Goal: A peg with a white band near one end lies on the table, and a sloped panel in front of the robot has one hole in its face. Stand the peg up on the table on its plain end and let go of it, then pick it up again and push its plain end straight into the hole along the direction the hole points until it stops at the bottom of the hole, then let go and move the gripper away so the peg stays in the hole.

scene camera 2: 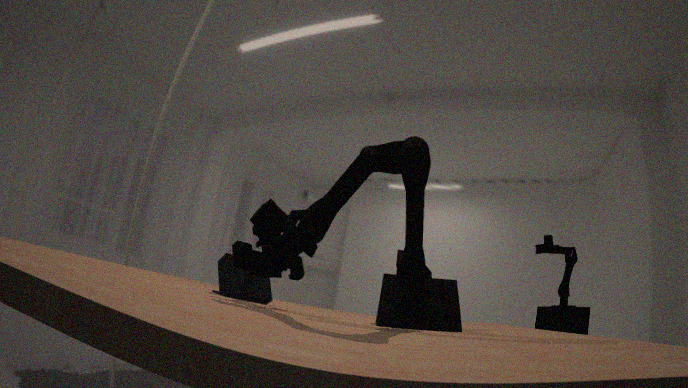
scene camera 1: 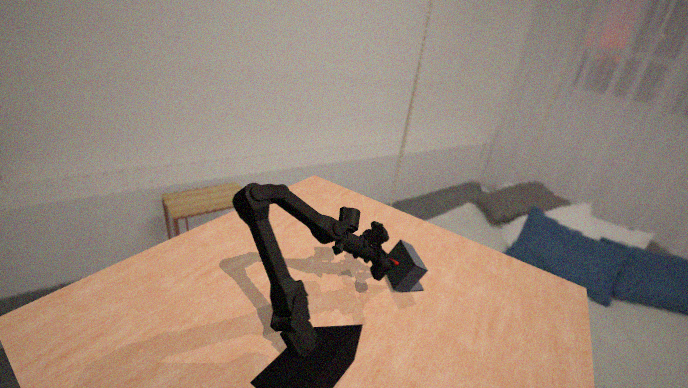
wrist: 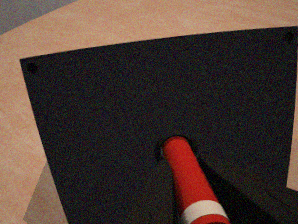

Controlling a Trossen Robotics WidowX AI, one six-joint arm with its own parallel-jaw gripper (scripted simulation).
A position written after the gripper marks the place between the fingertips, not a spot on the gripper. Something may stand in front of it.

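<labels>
A red peg is held by the gripper (scene camera 2: pixel 252 274).
</labels>
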